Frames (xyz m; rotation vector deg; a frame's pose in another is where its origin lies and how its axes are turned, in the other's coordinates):
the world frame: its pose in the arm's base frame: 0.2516 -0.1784 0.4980 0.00 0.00 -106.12
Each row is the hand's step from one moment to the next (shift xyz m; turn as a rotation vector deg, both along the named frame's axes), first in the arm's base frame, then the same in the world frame.
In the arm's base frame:
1: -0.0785 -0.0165 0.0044 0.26 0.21 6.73
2: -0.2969 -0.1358 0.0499 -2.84 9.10 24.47
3: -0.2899 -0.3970 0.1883 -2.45 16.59 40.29
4: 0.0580 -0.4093 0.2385 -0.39 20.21 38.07
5: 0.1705 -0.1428 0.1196 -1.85 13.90 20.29
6: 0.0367 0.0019 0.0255 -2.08 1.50 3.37
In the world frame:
1: 0.0376 -0.0708 0.0044 -0.27 0.19 6.73
2: 0.2129 -0.2475 0.0499 -7.95 -5.25 24.47
3: 0.4619 -0.1683 0.1883 -15.26 -6.96 40.29
4: 0.3771 0.1694 0.2385 -19.31 -5.99 38.07
5: 0.0898 0.2034 0.1196 -12.84 -5.64 20.29
6: -0.0120 0.0347 0.0255 -0.86 -2.41 3.37

